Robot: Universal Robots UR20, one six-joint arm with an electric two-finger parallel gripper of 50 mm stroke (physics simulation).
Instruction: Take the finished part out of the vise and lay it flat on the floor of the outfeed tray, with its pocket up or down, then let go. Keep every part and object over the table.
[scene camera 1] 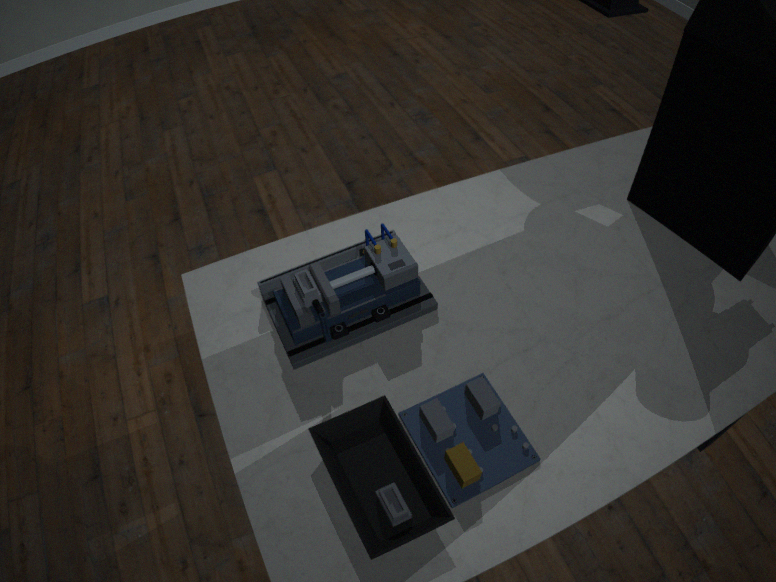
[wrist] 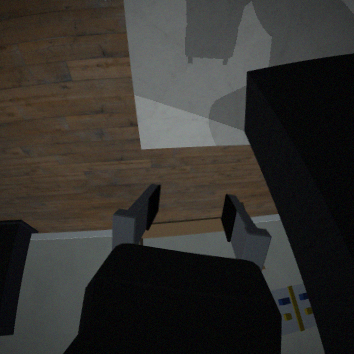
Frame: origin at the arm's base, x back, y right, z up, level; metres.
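Seen in the pictures: gripper, fingertip midpoint: (wrist: 190, 202).
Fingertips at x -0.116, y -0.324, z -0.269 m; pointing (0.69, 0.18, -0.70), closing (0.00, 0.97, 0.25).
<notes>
Pixels of each thing's middle, then the offset from my fingertips to it. "pt": a spot on its surface instead. Level surfaces: height alone.
- finished part at the middle of its body: (scene camera 1: 306, 287) dx -0.825, dy +0.513, dz -0.233 m
- grey vise at the middle of its body: (scene camera 1: 345, 287) dx -0.753, dy +0.517, dz -0.281 m
- outfeed tray at a spot on its surface: (scene camera 1: 351, 426) pt dx -0.851, dy +0.261, dz -0.309 m
- grey pocketed part at the middle of its body: (scene camera 1: 393, 503) dx -0.845, dy +0.108, dz -0.301 m
- blue plate at a spot on its surface: (scene camera 1: 438, 479) pt dx -0.761, dy +0.119, dz -0.323 m
- yellow block at the middle of its body: (scene camera 1: 462, 465) dx -0.718, dy +0.118, dz -0.305 m
- table at its surface level: dz -0.331 m
The finished part (scene camera 1: 305, 285), a small grey block with a rectangular pocket facing up, sits between the jaws near the left end of the blue and grey vise (scene camera 1: 395, 263). The outfeed tray (scene camera 1: 351, 426), dark and deep with high walls, stands at the lower middle of scene camera 1. Another grey pocketed part (scene camera 1: 393, 503) lies in it near its front end, pocket up. My gripper (wrist: 190, 202) is open and empty in the wrist view, its fingers facing out past the table edge, over floor and wall. Its fingers do not show in scene camera 1, and neither vise nor tray shows in the wrist view.
A blue plate (scene camera 1: 438, 479) beside the tray bears two grey blocks (scene camera 1: 437, 419) (scene camera 1: 483, 398), a yellow block (scene camera 1: 463, 464) and small pegs. Blue levers stand on the vise's right end. A large black body (scene camera 1: 708, 137) (wrist: 300, 150) hangs over the table (scene camera 1: 564, 300) (wrist: 165, 75).
</notes>
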